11 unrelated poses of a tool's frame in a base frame.
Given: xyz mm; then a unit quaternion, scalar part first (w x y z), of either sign.
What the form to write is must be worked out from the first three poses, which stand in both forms.
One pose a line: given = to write
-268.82, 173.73, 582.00, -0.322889, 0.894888, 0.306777, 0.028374 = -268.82, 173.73, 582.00, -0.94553, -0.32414, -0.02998, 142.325
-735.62, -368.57, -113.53, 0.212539, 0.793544, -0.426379, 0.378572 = -735.62, -368.57, -113.53, 0.81210, -0.43635, 0.38742, 155.458
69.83, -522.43, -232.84, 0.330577, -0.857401, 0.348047, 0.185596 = 69.83, -522.43, -232.84, -0.90848, 0.36878, 0.19665, 141.392
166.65, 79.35, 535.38, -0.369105, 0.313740, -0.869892, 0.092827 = 166.65, 79.35, 535.38, -0.33758, 0.93598, -0.09988, 136.679
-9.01, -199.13, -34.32, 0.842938, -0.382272, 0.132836, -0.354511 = -9.01, -199.13, -34.32, -0.71053, 0.24690, -0.65893, 65.097
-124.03, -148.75, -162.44, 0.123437, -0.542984, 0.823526, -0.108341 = -124.03, -148.75, -162.44, -0.54717, 0.82987, -0.10918, 165.819
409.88, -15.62, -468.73, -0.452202, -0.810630, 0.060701, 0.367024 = 409.88, -15.62, -468.73, 0.90886, -0.06806, -0.41150, 126.230
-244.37, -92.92, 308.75, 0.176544, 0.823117, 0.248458, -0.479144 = -244.37, -92.92, 308.75, 0.83625, 0.25242, -0.48679, 159.663
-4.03, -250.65, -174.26, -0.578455, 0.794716, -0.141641, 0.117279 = -4.03, -250.65, -174.26, -0.97426, 0.17364, -0.14377, 109.316
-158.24, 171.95, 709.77, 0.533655, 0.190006, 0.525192, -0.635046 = -158.24, 171.95, 709.77, 0.22467, 0.62101, -0.75091, 115.495
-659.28, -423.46, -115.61, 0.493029, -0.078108, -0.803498, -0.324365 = -659.28, -423.46, -115.61, -0.08978, -0.92355, -0.37283, 120.920
